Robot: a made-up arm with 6 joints. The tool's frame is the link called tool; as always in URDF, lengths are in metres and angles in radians. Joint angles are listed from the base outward.
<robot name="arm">
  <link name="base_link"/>
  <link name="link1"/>
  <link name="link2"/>
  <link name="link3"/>
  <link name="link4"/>
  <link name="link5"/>
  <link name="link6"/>
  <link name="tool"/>
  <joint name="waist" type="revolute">
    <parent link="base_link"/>
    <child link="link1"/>
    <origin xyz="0 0 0.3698"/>
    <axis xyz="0 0 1"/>
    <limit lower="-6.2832" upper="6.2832"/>
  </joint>
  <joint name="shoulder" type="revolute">
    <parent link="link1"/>
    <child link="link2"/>
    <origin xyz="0 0 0"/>
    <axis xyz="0 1 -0.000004"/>
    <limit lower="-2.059" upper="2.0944"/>
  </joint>
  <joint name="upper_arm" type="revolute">
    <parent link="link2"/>
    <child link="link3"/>
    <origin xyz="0.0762 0 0.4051"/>
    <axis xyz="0 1 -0.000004"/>
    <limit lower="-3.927" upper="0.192"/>
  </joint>
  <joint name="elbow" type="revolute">
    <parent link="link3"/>
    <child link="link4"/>
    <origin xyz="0.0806 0 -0.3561"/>
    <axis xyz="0 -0.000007 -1"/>
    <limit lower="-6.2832" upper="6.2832"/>
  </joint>
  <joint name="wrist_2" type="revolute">
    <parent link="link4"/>
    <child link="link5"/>
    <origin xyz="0 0 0"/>
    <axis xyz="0 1 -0.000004"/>
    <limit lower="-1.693" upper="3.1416"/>
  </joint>
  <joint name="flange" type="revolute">
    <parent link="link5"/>
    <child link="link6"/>
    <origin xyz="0.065 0 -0.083"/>
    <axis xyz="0 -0.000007 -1"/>
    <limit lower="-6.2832" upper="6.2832"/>
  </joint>
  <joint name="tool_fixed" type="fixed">
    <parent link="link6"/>
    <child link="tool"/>
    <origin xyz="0 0 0" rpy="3.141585 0 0"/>
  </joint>
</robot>
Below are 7 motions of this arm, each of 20 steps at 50 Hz.
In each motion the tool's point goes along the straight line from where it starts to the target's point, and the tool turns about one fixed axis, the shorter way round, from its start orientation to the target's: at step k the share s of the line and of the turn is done. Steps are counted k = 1, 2, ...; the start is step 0. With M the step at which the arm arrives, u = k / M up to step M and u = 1 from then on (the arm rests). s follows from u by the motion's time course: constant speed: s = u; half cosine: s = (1 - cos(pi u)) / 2; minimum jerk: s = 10 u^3 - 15 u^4 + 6 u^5.
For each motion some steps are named. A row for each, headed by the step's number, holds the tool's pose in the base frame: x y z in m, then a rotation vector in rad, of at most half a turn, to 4 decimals.
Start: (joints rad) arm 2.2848 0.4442 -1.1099 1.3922 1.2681 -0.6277
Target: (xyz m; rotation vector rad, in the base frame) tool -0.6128 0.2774 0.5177 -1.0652 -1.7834 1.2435
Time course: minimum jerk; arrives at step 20
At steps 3, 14, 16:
3: -0.4239 0.3902 0.4009 -1.2477 -1.9265 1.5188
14: -0.5812 0.2963 0.4981 -1.0956 -1.8087 1.2887
16: -0.6016 0.2841 0.5108 -1.0760 -1.7924 1.2595

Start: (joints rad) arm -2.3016 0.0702 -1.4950 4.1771 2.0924 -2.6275
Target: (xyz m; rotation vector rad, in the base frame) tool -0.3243 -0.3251 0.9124 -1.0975 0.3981 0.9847
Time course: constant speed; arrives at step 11
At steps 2, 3, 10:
2: -0.3818 -0.3093 0.8589 -1.0667 0.2217 0.9050
3: -0.3754 -0.3110 0.8648 -1.0704 0.2411 0.9140
10: -0.3307 -0.3233 0.9065 -1.0944 0.3783 0.9760

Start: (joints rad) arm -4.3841 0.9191 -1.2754 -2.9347 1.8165 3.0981
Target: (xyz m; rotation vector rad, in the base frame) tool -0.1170 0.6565 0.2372 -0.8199 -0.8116 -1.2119
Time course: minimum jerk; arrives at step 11
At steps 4, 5, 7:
4: -0.1770 0.6456 0.2408 -0.7565 -0.7781 -1.2906
5: -0.1642 0.6479 0.2400 -0.7701 -0.7853 -1.2739
7: -0.1377 0.6527 0.2384 -0.7982 -0.8002 -1.2393

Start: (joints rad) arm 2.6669 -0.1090 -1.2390 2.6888 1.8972 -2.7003
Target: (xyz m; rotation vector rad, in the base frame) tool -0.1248 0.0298 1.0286 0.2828 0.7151 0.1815
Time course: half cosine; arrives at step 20
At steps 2, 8, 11, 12, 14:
2: -0.4135 0.1639 0.8643 0.4328 -0.0814 0.0924
8: -0.3185 0.1198 0.9184 0.3884 0.1815 0.1230
11: -0.2496 0.0878 0.9576 0.3532 0.3716 0.1445
12: -0.2270 0.0773 0.9704 0.3411 0.4338 0.1513
14: -0.1858 0.0581 0.9939 0.3183 0.5474 0.1637

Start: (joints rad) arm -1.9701 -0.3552 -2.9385 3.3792 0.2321 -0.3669
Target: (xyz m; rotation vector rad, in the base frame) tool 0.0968 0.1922 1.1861 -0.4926 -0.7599 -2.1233
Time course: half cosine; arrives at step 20
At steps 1, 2, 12, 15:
1: 0.0778 0.1575 1.2168 -0.3238 -0.3311 -2.0659
2: 0.0781 0.1582 1.2163 -0.3269 -0.3388 -2.0674
12: 0.0902 0.1802 1.1968 -0.4338 -0.6090 -2.1100
15: 0.0940 0.1871 1.1906 -0.4677 -0.6957 -2.1186

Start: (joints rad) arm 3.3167 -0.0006 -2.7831 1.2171 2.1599 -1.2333
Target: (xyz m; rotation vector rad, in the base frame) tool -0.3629 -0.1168 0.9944 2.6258 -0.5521 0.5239
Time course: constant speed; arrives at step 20
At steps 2, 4, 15, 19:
2: -0.1645 -0.1245 1.1177 2.1951 -0.7539 0.4616
4: -0.1865 -0.1236 1.1040 2.2436 -0.7344 0.4689
15: -0.3078 -0.1189 1.0286 2.5075 -0.6143 0.5073
19: -0.3519 -0.1172 1.0012 2.6022 -0.5649 0.5206

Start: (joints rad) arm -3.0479 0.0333 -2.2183 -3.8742 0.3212 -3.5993
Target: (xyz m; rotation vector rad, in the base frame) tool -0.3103 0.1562 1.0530 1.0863 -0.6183 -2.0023
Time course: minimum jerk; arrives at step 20
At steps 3, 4, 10, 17, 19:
3: -0.4277 -0.0121 1.0782 0.6198 -0.4786 -0.9717
4: -0.4239 -0.0066 1.0774 0.6352 -0.4842 -1.0044
10: -0.3706 0.0698 1.0659 0.8503 -0.5562 -1.4694
17: -0.3135 0.1516 1.0537 1.0740 -0.6156 -1.9737
19: -0.3104 0.1560 1.0530 1.0858 -0.6182 -2.0011

